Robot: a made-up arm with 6 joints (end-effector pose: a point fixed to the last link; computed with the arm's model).
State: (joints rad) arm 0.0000 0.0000 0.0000 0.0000 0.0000 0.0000
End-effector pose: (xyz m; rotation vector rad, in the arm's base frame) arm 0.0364 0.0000 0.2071 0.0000 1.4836 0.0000
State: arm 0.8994 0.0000 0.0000 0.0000 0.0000 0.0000
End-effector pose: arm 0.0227 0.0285 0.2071 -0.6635 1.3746 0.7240
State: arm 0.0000 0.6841 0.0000 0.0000 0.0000 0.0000
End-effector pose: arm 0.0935 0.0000 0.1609 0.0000 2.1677 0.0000
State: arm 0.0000 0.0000 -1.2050 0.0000 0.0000 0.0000
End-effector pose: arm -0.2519 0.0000 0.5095 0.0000 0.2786 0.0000
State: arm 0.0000 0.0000 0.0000 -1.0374 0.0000 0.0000
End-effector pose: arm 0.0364 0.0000 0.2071 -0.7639 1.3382 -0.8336
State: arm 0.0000 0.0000 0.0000 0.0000 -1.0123 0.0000
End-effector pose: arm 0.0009 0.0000 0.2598 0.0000 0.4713 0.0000
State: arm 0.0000 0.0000 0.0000 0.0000 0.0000 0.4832
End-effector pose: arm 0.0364 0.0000 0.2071 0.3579 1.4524 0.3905
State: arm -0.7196 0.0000 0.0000 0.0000 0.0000 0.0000
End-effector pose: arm 0.0274 -0.0240 0.2071 0.5319 1.4141 -0.5805
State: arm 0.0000 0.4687 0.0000 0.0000 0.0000 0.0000
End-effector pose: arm 0.0791 0.0000 0.1795 0.0000 1.9523 0.0000
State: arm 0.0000 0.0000 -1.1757 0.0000 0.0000 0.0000
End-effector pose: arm -0.2414 0.0000 0.5071 0.0000 0.3079 0.0000
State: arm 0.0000 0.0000 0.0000 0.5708 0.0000 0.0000
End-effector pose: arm 0.0364 0.0000 0.2071 0.4225 1.4400 0.4610
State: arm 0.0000 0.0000 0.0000 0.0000 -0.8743 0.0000
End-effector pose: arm 0.0086 0.0000 0.2552 0.0000 0.6093 0.0000
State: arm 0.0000 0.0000 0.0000 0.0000 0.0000 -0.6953
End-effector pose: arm 0.0364 0.0000 0.2071 -0.5141 1.4187 -0.5610
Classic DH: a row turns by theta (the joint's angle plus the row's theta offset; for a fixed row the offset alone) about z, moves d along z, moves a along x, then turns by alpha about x. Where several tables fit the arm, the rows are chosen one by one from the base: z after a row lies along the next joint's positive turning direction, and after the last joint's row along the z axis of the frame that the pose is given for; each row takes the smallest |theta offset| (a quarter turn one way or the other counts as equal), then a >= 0, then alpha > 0; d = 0 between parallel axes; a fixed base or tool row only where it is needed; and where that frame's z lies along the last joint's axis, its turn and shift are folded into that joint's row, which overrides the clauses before.
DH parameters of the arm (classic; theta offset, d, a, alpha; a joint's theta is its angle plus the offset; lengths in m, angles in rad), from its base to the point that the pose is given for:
joint 1: 0 0.1039 0 -1.5708
joint 2: 0.1359 0 -0.3306 0
joint 3: 1.3477 0 -0.0265 1.5708
joint 4: 0 0.3021 0 -1.5708
joint 5: 0 0 0 1.5708
joint 6: 0 0.0656 0 0

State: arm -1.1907 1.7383 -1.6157 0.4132 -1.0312 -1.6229
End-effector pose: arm 0.1412 -0.4143 0.4855 0.3753 0.8751 -2.5600
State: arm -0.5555 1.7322 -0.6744 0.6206 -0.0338 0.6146
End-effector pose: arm 0.2779 -0.1740 0.1326 1.9809 1.5771 0.2504
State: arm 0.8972 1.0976 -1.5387 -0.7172 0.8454 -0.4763
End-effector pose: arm 0.1465 0.1318 0.5810 -1.1717 1.3034 -0.5236
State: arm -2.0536 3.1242 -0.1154 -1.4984 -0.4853 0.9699
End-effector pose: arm 0.0349 0.0008 -0.0418 1.9879 1.4063 1.9342
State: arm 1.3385 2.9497 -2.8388 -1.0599 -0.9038 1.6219
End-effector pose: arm 0.1114 0.6661 0.1660 -1.1910 0.9805 2.1818
